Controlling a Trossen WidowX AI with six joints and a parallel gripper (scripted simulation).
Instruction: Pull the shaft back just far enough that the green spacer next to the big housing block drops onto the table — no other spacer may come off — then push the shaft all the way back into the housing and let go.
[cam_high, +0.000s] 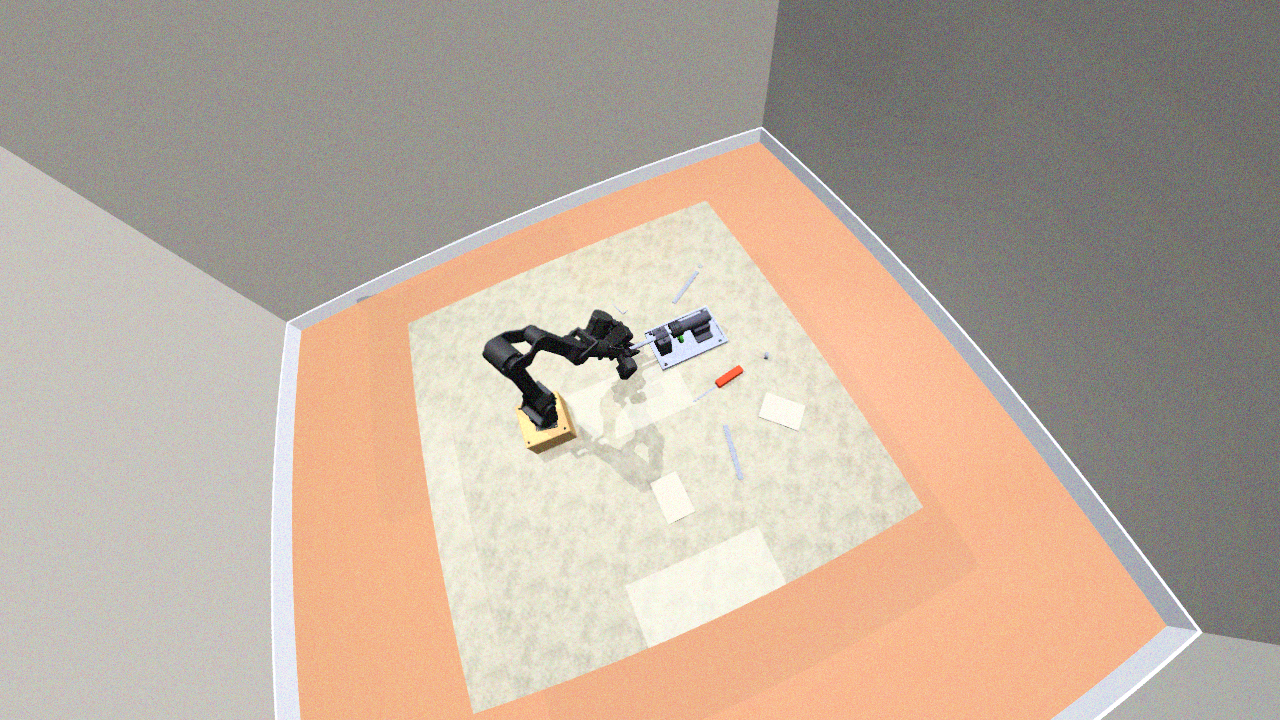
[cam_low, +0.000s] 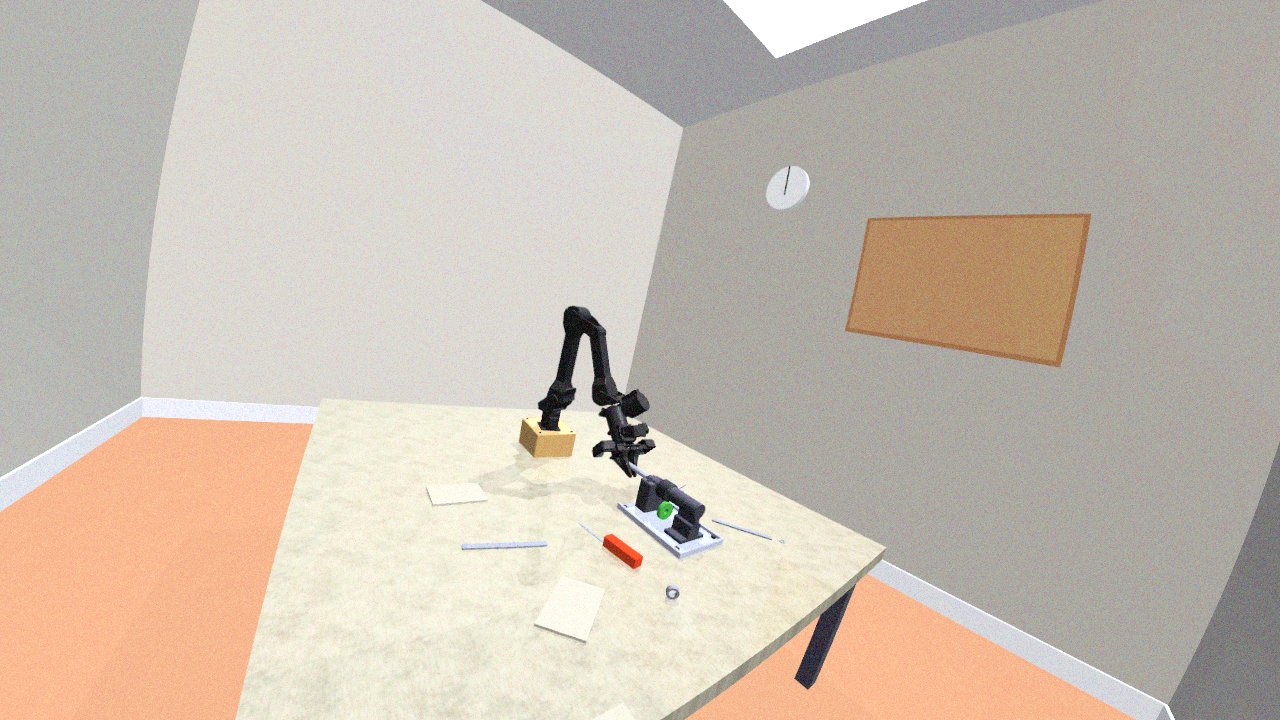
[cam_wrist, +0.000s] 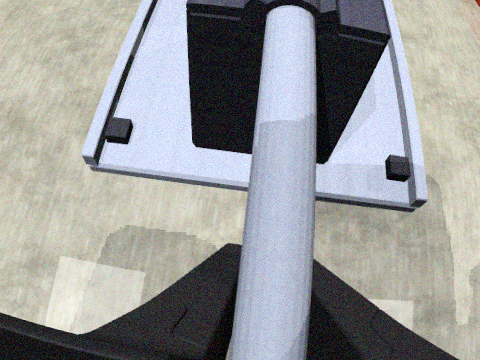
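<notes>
Now: the grey shaft 6 cm ahead of my gripper tip, 2 cm above it and 1 cm to the left of it. The rest, counted from my gripper tip: fixture (16 cm ahead, 3 cm to the left, 1 cm below); green spacer (14 cm ahead, 3 cm to the left, 3 cm below).
</notes>
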